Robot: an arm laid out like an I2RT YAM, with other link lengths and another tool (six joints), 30 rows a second.
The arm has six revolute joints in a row. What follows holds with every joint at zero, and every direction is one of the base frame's.
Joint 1 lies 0.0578 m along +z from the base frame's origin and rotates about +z.
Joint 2 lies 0.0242 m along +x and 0.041 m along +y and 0.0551 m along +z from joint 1 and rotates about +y.
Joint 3 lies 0.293 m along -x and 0.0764 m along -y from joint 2 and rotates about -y.
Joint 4 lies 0.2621 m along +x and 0.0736 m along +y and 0.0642 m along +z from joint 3 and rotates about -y.
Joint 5 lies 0.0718 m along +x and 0.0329 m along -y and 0.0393 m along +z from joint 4 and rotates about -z.
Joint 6 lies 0.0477 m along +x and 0.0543 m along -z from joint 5 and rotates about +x.
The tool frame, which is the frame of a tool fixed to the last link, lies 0.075 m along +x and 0.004 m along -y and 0.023 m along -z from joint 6; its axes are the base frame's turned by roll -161.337, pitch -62.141 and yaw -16.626 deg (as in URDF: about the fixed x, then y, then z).
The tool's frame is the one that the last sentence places.
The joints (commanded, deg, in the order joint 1, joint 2, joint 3, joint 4, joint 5, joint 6), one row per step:
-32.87 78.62 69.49 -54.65 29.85 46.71
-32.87 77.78 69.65 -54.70 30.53 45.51
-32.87 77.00 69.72 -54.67 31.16 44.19
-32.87 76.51 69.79 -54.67 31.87 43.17
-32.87 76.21 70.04 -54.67 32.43 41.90
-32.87 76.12 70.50 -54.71 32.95 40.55
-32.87 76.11 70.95 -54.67 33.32 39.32
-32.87 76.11 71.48 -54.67 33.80 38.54
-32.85 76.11 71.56 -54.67 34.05 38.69
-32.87 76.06 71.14 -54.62 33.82 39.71
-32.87 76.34 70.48 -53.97 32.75 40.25
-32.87 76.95 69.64 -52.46 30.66 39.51
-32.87 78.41 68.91 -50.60 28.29 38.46
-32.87 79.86 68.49 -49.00 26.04 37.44
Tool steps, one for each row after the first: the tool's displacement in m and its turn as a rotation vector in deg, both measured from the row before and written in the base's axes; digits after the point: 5 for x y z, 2 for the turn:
-0.00280 -0.00019 0.00526 -1.09 0.29 0.62
-0.00273 -0.00016 0.00451 -1.02 0.42 0.71
-0.00227 -0.00053 0.00323 -0.89 0.54 0.43
-0.00141 -0.00082 0.00330 -0.78 0.65 0.67
-0.00064 -0.00124 0.00350 -0.73 0.73 0.73
-0.00005 -0.00124 0.00305 -0.61 0.60 0.71
0.00002 -0.00137 0.00350 -0.68 0.32 0.32
-0.00009 -0.00034 0.00067 -0.22 -0.06 -0.21
-0.00013 0.00084 -0.00240 0.39 -0.55 -0.63
0.00274 0.00084 -0.00531 0.96 -0.63 0.15
0.00616 0.00055 -0.00767 1.43 -0.53 1.60
0.00908 -0.00072 -0.01078 1.80 -0.15 1.98
0.00864 -0.00063 -0.00921 1.66 -0.20 1.90

